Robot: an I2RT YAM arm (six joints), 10 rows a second.
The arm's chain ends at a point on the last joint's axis. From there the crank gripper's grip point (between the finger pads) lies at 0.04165 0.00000 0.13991 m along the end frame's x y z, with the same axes.
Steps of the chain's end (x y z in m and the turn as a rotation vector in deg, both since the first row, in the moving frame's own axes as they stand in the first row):
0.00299, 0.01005, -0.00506, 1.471, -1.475, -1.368
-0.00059, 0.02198, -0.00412, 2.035, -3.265, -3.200
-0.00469, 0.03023, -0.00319, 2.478, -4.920, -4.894
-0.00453, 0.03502, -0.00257, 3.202, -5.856, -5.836
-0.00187, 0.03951, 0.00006, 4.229, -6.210, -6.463
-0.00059, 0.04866, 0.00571, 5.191, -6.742, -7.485
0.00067, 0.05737, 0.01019, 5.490, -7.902, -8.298
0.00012, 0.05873, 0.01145, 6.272, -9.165, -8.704
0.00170, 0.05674, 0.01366, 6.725, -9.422, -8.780
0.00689, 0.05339, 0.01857, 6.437, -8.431, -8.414
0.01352, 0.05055, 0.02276, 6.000, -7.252, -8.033
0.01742, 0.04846, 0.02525, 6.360, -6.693, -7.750
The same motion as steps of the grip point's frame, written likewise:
-0.00068, 0.00549, -0.00409, 1.471, -1.475, -1.368
-0.00882, 0.01487, -0.00211, 2.035, -3.265, -3.200
-0.01723, 0.02108, -0.00035, 2.478, -4.920, -4.894
-0.01960, 0.02361, 0.00060, 3.202, -5.856, -5.836
-0.01805, 0.02525, 0.00318, 4.229, -6.210, -6.463
-0.01841, 0.03151, 0.00880, 5.191, -6.742, -7.485
-0.02026, 0.03921, 0.01363, 5.490, -7.902, -8.298
-0.02420, 0.03863, 0.01509, 6.272, -9.165, -8.704
-0.02336, 0.03553, 0.01722, 6.725, -9.422, -8.780
-0.01555, 0.03292, 0.02191, 6.437, -8.431, -8.414
-0.00581, 0.03118, 0.02581, 6.000, -7.252, -8.033
-0.00051, 0.02828, 0.02796, 6.360, -6.693, -7.750

